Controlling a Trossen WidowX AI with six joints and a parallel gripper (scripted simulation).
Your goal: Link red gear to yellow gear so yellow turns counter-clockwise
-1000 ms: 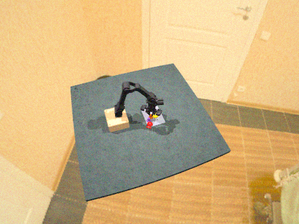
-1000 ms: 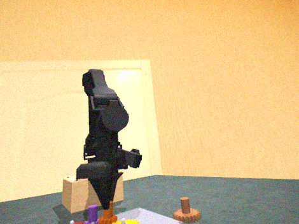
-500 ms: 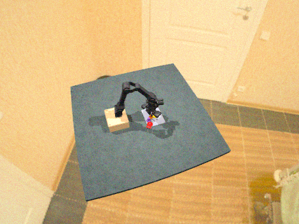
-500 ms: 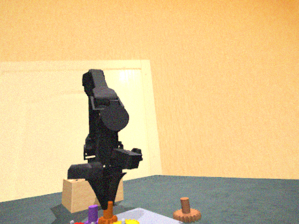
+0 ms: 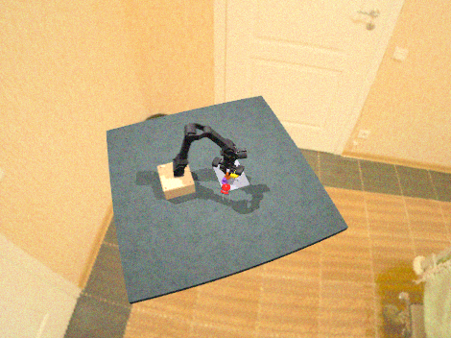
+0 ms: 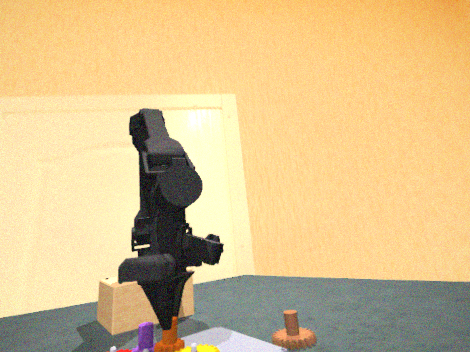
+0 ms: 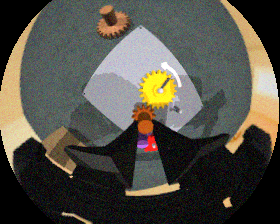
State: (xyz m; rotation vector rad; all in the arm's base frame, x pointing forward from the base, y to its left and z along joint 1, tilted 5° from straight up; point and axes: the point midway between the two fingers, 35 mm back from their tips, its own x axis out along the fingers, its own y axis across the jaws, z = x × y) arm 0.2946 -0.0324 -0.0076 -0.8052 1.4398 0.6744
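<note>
Right now my gripper tip is 1 cm above the orange gear. Round my gripper tip: red gear 2 cm behind, 7 cm to the right, 3 cm below; then yellow gear 5 cm ahead, 2 cm to the left, 3 cm below; then purple gear 3 cm behind, 3 cm to the right, 2 cm below.
</note>
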